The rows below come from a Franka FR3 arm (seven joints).
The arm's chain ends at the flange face. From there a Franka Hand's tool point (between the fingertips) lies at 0.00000 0.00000 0.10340 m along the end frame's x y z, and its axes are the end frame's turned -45 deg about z.
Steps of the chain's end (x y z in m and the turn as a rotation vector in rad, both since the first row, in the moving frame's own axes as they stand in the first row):
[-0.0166 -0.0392 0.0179 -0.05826 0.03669 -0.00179]
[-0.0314 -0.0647 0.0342 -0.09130 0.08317 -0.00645]
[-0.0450 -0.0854 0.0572 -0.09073 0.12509 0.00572]
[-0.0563 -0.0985 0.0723 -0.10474 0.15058 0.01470]
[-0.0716 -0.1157 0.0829 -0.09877 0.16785 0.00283]
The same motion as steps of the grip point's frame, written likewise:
[0.0144 -0.0325 0.0177 -0.06714 -0.01525 -0.00179]
[0.0230 -0.0552 0.0334 -0.12337 -0.00575 -0.00645]
[0.0310 -0.0765 0.0560 -0.15261 0.02430 0.00572]
[0.0330 -0.0909 0.0706 -0.18054 0.03241 0.01470]
[0.0362 -0.1131 0.0809 -0.18853 0.04885 0.00283]

